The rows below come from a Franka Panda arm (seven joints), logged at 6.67 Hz.
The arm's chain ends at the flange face. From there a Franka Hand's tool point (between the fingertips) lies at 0.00 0.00 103.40 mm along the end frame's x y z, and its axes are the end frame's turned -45 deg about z.
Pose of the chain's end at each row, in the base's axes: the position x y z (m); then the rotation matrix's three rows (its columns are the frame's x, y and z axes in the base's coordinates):
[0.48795, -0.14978, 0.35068], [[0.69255, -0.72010, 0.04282], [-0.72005, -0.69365, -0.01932], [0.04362, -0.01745, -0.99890]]
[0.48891, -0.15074, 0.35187], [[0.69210, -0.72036, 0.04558], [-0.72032, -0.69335, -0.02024], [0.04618, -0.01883, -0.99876]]
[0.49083, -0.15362, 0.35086], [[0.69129, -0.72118, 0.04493], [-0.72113, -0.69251, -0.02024], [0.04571, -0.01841, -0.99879]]
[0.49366, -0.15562, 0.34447], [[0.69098, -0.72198, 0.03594], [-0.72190, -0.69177, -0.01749], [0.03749, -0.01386, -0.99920]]
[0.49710, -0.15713, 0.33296], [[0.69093, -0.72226, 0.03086], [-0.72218, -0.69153, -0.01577], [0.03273, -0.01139, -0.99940]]
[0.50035, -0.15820, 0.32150], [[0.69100, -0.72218, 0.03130], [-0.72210, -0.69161, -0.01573], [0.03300, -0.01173, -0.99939]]
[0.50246, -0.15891, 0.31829], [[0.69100, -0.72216, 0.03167], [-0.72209, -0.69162, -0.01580], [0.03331, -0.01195, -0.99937]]
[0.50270, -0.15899, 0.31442], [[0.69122, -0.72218, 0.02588], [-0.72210, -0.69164, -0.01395], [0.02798, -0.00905, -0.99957]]
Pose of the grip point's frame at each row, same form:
[0.49238, -0.15178, 0.24739], [[0.99889, -0.01948, 0.04282], [-0.01867, -0.99964, -0.01932], [0.04318, 0.01850, -0.99890]]
[0.49362, -0.15283, 0.24860], [[0.99876, -0.01998, 0.04558], [-0.01907, -0.99962, -0.02024], [0.04597, 0.01934, -0.99876]]
[0.49548, -0.15571, 0.24759], [[0.99877, -0.02114, 0.04493], [-0.02024, -0.99959, -0.02024], [0.04534, 0.01930, -0.99879]]
[0.49738, -0.15743, 0.24115], [[0.99911, -0.02192, 0.03594], [-0.02131, -0.99962, -0.01749], [0.03631, 0.01671, -0.99920]]
[0.50029, -0.15876, 0.22962], [[0.99928, -0.02215, 0.03086], [-0.02167, -0.99964, -0.01577], [0.03120, 0.01509, -0.99940]]
[0.50359, -0.15983, 0.21816], [[0.99927, -0.02205, 0.03130], [-0.02156, -0.99964, -0.01573], [0.03163, 0.01504, -0.99939]]
[0.50573, -0.16054, 0.21496], [[0.99926, -0.02203, 0.03167], [-0.02155, -0.99964, -0.01580], [0.03200, 0.01510, -0.99937]]
[0.50538, -0.16043, 0.21106], [[0.99942, -0.02189, 0.02588], [-0.02154, -0.99967, -0.01395], [0.02618, 0.01339, -0.99957]]

